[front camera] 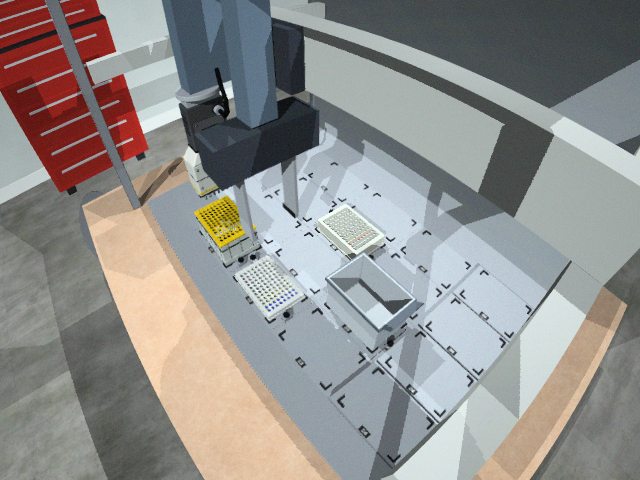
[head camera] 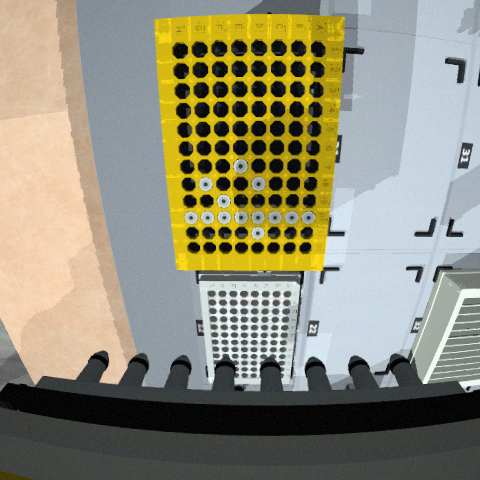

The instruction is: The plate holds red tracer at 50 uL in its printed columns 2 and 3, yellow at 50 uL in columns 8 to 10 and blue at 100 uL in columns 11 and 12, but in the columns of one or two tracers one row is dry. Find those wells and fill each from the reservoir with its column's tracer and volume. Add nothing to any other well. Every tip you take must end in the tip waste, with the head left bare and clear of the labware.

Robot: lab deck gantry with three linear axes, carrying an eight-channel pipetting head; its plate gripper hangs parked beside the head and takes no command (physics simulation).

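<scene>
The pipetting head [front camera: 200, 173] is at the back left, behind the yellow tip rack [front camera: 219, 219] [head camera: 166, 150]. Its dark nozzles [head camera: 271, 372] look bare. In the head view, pale tips fill rack column 10; single tips show at E7, D8, G8, F9 and D11, and the other holes are dark. The white well plate [front camera: 242, 281] [head camera: 204, 325] lies beside the rack, with blue wells near one end in the front view and faint red near the top in the head view. The reservoir [front camera: 324, 233] [head camera: 429, 320] and tip waste [front camera: 356, 310] stand farther right. The plate gripper [front camera: 269, 225] hangs open and empty beside the head.
The gripper's near paddle [front camera: 245, 214] hangs in front of the rack's right side in the front view. The open-topped waste box stands high between the plate and the deck's right part. A wall panel [front camera: 403, 87] runs along the back, and a red drawer cabinet [front camera: 77, 93] stands off the deck.
</scene>
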